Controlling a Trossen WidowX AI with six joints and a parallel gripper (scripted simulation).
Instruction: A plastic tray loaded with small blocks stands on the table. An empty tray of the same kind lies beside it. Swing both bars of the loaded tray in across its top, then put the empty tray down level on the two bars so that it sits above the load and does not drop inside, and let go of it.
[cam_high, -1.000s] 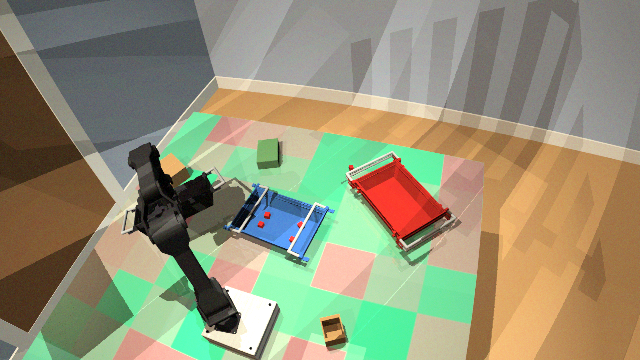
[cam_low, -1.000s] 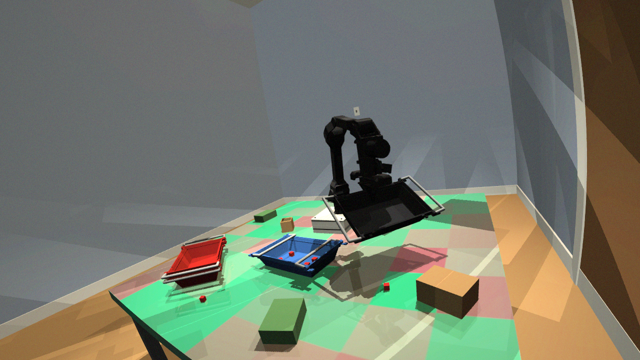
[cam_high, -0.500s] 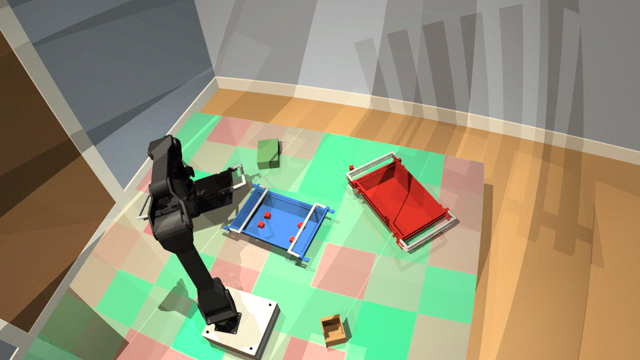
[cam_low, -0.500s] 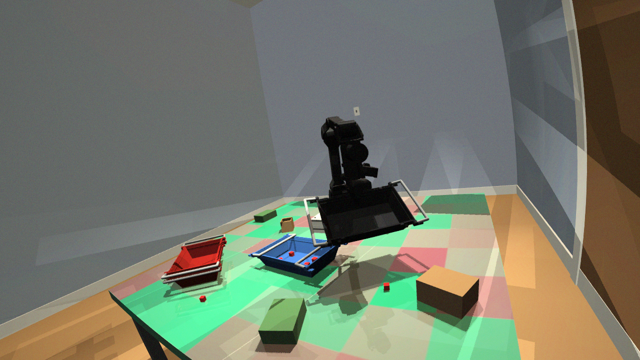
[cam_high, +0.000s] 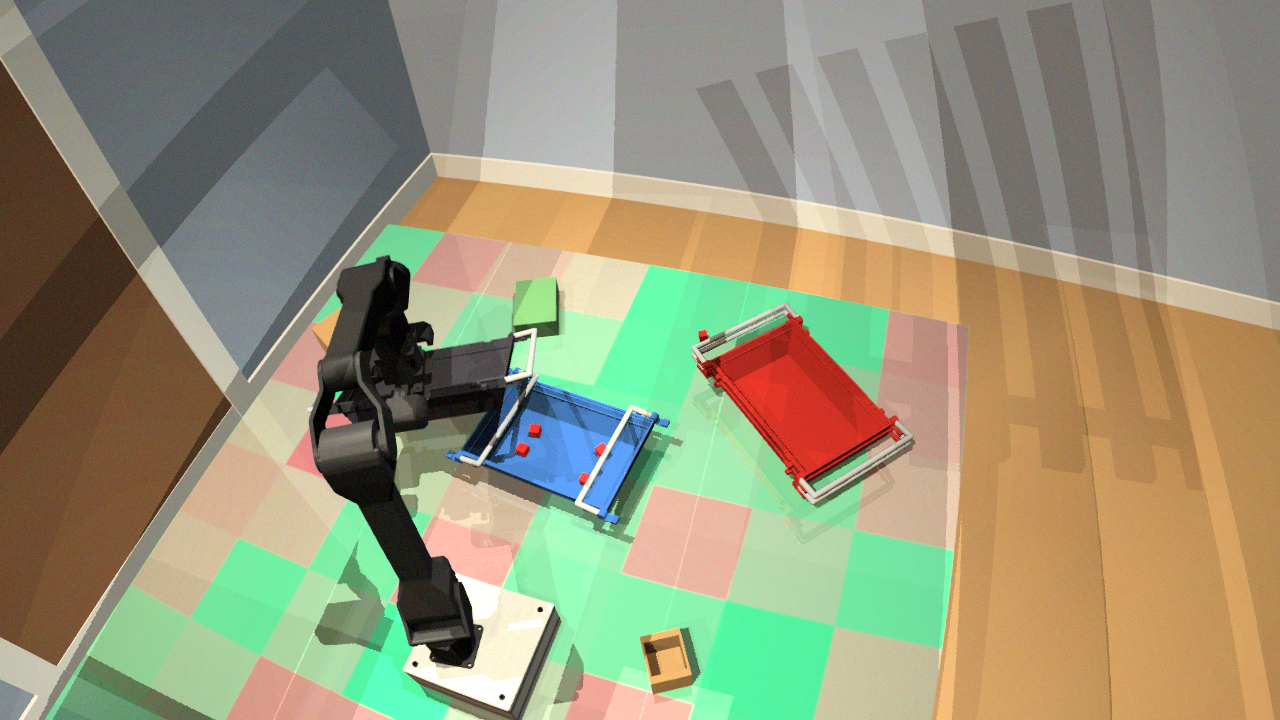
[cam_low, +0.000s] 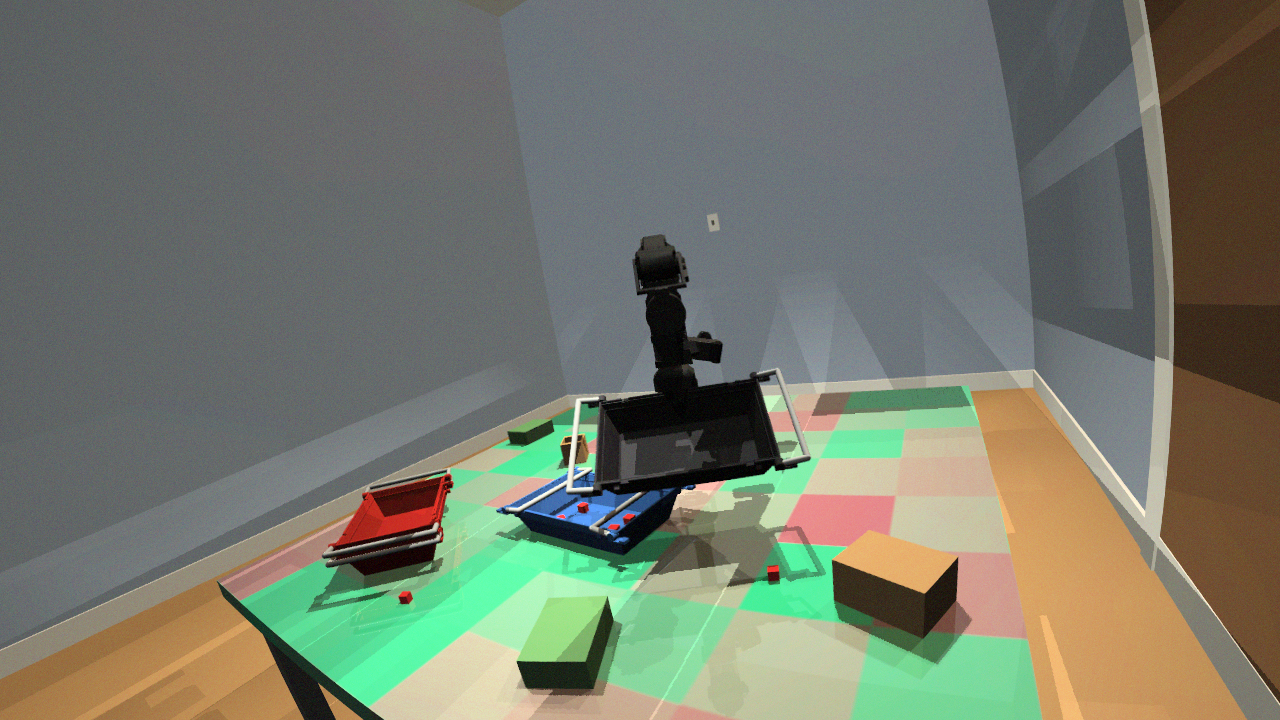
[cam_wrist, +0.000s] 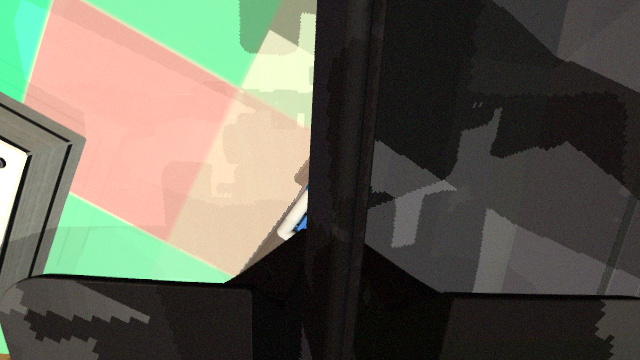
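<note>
Now: gripper tip 8 cm short of the black tray, 2 cm to the right of it and 1 cm above it. Round my gripper tip: small brown box 39 cm to the right, 28 cm behind, 16 cm below.
</note>
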